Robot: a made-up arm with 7 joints.
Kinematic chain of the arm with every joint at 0, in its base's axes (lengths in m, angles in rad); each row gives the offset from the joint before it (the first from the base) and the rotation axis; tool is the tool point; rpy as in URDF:
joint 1: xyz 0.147 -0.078 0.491 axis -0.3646 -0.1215 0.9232
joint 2: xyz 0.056 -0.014 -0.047 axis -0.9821 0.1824 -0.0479
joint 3: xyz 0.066 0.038 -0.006 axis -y
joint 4: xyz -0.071 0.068 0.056 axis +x
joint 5: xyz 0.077 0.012 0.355 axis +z
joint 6: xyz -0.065 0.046 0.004 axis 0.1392 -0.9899 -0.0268
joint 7: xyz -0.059 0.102 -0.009 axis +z
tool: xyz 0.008 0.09 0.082 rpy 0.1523 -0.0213 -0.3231
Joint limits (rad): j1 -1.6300..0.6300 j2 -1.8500..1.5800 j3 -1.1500..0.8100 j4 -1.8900..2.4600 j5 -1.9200..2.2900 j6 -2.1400..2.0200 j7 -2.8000..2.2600
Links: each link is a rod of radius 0.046 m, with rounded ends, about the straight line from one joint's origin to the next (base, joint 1, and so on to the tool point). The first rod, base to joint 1, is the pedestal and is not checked.
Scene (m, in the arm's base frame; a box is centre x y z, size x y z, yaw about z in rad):
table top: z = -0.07
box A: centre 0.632 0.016 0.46 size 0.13 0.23 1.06 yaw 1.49
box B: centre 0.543 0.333 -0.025 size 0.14 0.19 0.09 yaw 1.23
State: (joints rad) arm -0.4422 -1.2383 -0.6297 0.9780 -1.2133 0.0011 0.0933
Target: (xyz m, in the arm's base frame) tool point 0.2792 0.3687 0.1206
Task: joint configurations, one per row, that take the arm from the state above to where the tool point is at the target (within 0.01 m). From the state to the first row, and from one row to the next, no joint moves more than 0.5 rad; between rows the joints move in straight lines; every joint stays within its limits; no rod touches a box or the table.
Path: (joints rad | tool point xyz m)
1: -0.3635 -1.2597 -0.5926 0.5243 -1.3311 0.0099 -0.3668 | 0.5316 -0.5764 0.5843
2: -0.2847 -1.2810 -0.5556 0.0705 -1.4489 0.0188 -0.8268 | 0.5281 -0.5140 0.7375
3: -0.2060 -1.3024 -0.5185 -0.3832 -1.5667 0.0276 -1.2869 | 0.4824 -0.4135 0.8776
4: -0.1273 -1.3238 -0.4814 -0.8369 -1.6844 0.0364 -1.7469 | 0.4031 -0.2592 0.9842
5: -0.0485 -1.3451 -0.4444 -1.2906 -1.8022 0.0453 -2.2070 | 0.3086 -0.0565 1.0132
6: 0.0302 -1.3665 -0.4073 -1.7444 -1.9200 0.0541 -2.6670 | 0.2306 0.1509 0.9335
7: 0.0571 -1.1253 -0.5134 -1.6265 -1.8224 0.1949 -2.1773 | 0.2631 0.2276 0.9045
8: 0.0839 -0.8842 -0.6195 -1.5087 -1.7247 0.3357 -1.6877 | 0.3148 0.3303 0.8415
9: 0.1108 -0.6430 -0.7256 -1.3908 -1.6271 0.4765 -1.1980 | 0.3582 0.4365 0.7198
10: 0.1377 -0.4018 -0.8317 -1.2730 -1.5295 0.6174 -0.7083 | 0.3715 0.5060 0.5478
11: 0.1645 -0.1606 -0.9378 -1.1551 -1.4319 0.7582 -0.2186 | 0.3512 0.5113 0.3646
12: 0.1914 0.0806 -1.0439 -1.0373 -1.3342 0.8990 0.2711 | 0.3123 0.4563 0.2145
13: 0.2182 0.3217 -1.1500 -0.9194 -1.2366 1.0398 0.7608 | 0.2792 0.3687 0.1206

